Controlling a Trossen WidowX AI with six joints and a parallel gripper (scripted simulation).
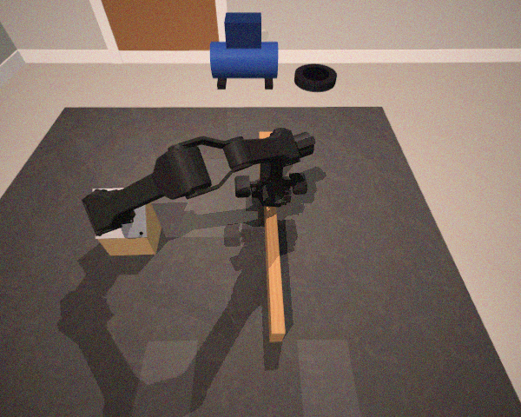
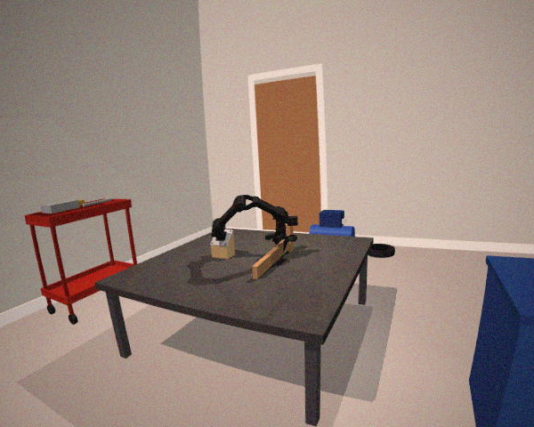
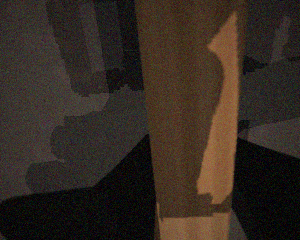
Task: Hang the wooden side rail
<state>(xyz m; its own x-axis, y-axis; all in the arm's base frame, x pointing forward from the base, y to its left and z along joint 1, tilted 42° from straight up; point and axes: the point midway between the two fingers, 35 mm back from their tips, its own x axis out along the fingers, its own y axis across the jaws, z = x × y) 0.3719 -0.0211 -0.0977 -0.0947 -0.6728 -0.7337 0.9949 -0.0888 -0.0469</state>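
Right now the headboard post is 12 cm to the left of my gripper tip, 4 cm above it and 1 cm ahead of it.
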